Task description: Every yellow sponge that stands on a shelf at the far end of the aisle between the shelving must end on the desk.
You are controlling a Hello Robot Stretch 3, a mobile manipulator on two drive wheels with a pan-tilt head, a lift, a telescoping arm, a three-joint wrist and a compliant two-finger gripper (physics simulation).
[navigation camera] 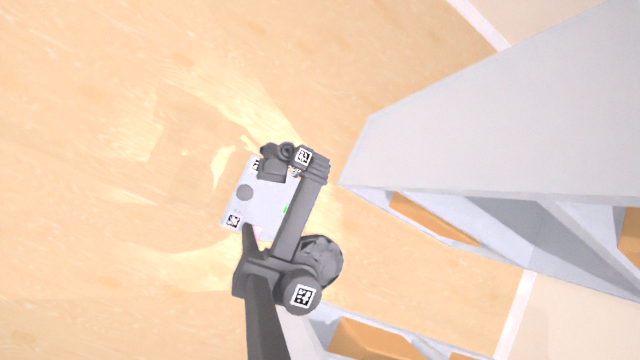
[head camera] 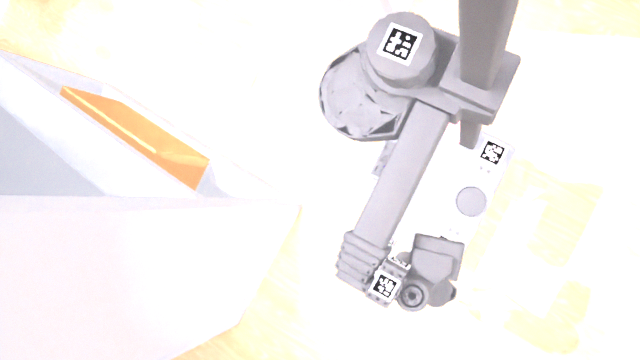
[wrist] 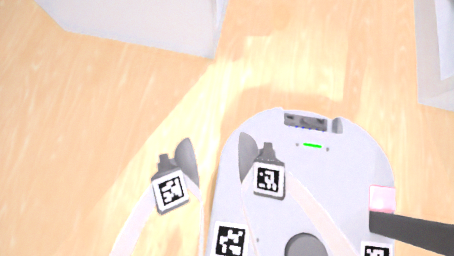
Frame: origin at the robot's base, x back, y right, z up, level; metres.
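Where they show: gripper, fingertip midpoint: [wrist: 216, 152]; robot's base at its link origin: [navigation camera: 244, 191] [head camera: 468, 200] [wrist: 279, 232].
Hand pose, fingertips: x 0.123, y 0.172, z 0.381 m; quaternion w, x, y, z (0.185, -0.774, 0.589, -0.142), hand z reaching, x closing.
Note:
Each offset is from my fingertips to the top centre of the thing. "*": to the spot under its first point.
My gripper [wrist: 216, 152] is open and empty in the wrist view, its two rubber fingertips a good way apart over the left edge of my own base [wrist: 330, 170]. In the head and navigation views the wrist is folded close above the base, and the fingers cannot be made out. A pale shelving unit [head camera: 125, 270] [navigation camera: 490, 140] [wrist: 140, 25] stands beside me. A second one [navigation camera: 295, 327] [wrist: 429, 75] stands across a strip of wooden floor. No yellow sponge and no desk show in these views.
Orange boxes sit inside the shelving: one @(dx +0.856, dy +0.197, dz -0.035 m) [head camera: 140, 130] [navigation camera: 430, 220] near the first unit's end, another @(* dx +0.649, dy +0.099, dz +0.629 m) [navigation camera: 631, 235] further in, and one @(* dx +0.683, dy -0.591, dz -0.113 m) [navigation camera: 370, 340] in the second unit. The first unit's near corner is close to my arm [navigation camera: 300, 215]. A white line [navigation camera: 515, 310] crosses the floor beyond.

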